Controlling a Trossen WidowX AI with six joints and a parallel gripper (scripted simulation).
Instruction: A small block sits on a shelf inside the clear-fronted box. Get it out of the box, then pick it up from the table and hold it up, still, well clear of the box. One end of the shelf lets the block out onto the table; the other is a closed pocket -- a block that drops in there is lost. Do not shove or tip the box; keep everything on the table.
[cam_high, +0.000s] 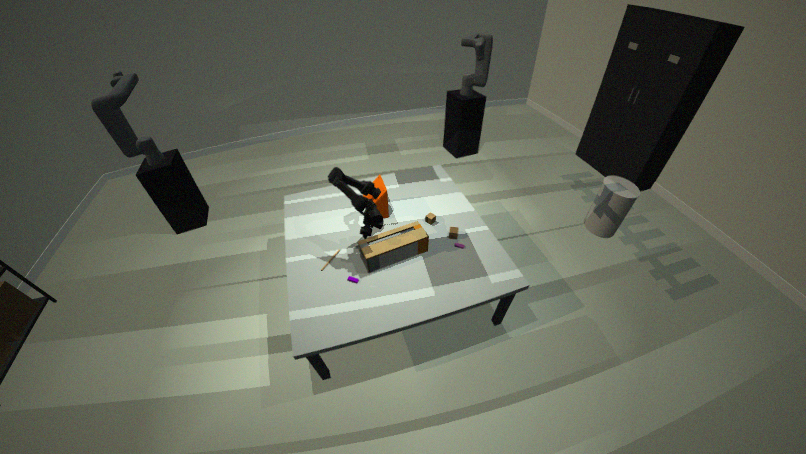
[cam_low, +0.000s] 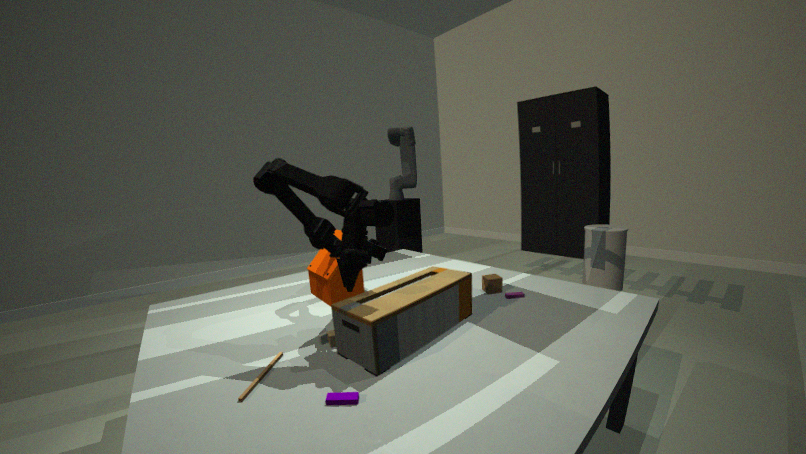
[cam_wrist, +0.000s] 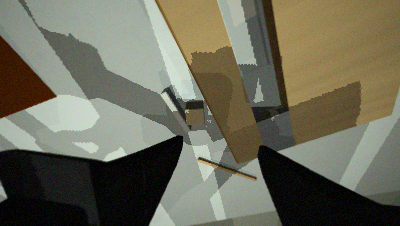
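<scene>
Now: the tan block 13 cm below my gripper tip, 4 cm behind it and 3 cm to the right of it. Also, from my gripper tip: thin wooden stick (23 cm to the right, 15 cm below, 3 cm behind); box (13 cm to the left, 9 cm below, 3 cm ahead); brown cube (54 cm to the left, 12 cm below, 9 cm ahead).
</scene>
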